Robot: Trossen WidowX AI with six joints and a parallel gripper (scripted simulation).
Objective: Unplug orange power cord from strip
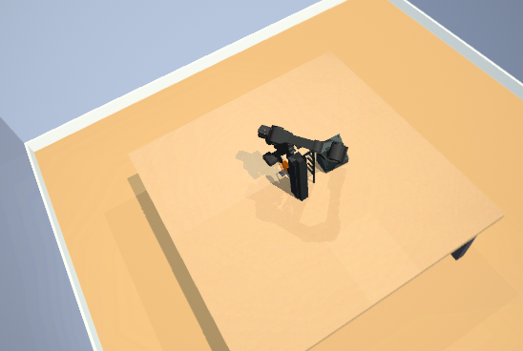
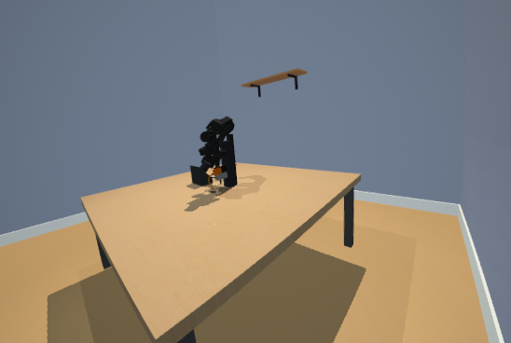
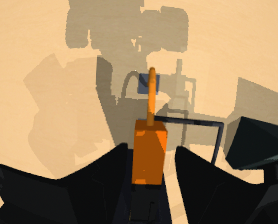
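The orange plug lies 10 mm behind my gripper tip, 30 mm to the left of it and 20 mm below it. Round my gripper tip: small dark block 30 mm to the right, 140 mm below.
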